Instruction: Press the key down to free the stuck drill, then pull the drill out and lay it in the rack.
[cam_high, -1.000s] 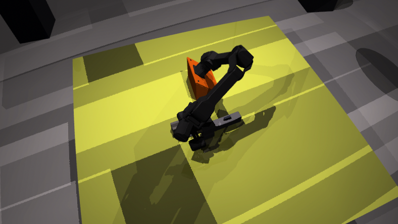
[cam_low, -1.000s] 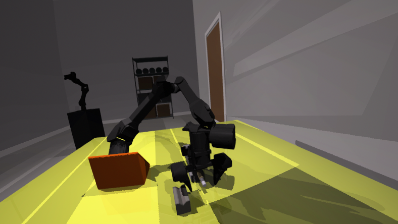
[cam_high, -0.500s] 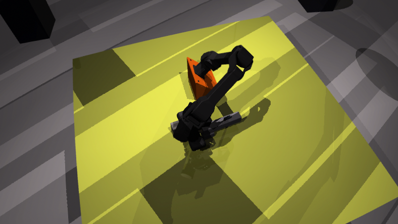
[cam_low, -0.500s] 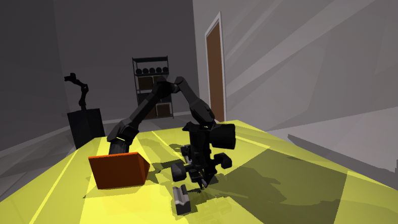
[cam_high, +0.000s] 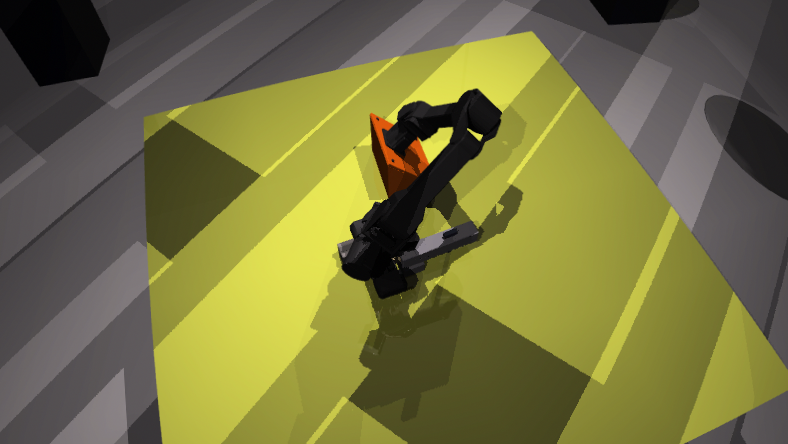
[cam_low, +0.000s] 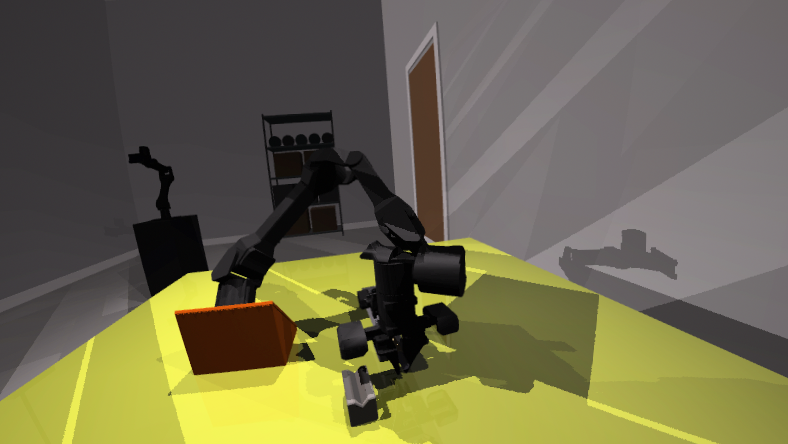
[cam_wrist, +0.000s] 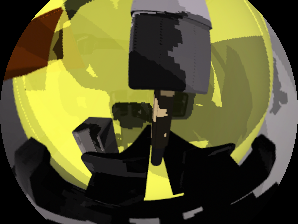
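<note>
My gripper tip is 10 mm past the drill, 40 mm to the right of it and 40 mm below it. Also, from my gripper tip: dark key: 40 mm behind, 170 mm to the left, 40 mm above; grey v-grooved rack: 70 mm behind, 40 mm to the right, 10 mm above; grey housing block: 30 mm behind, 130 mm to the left, 30 mm above.
</note>
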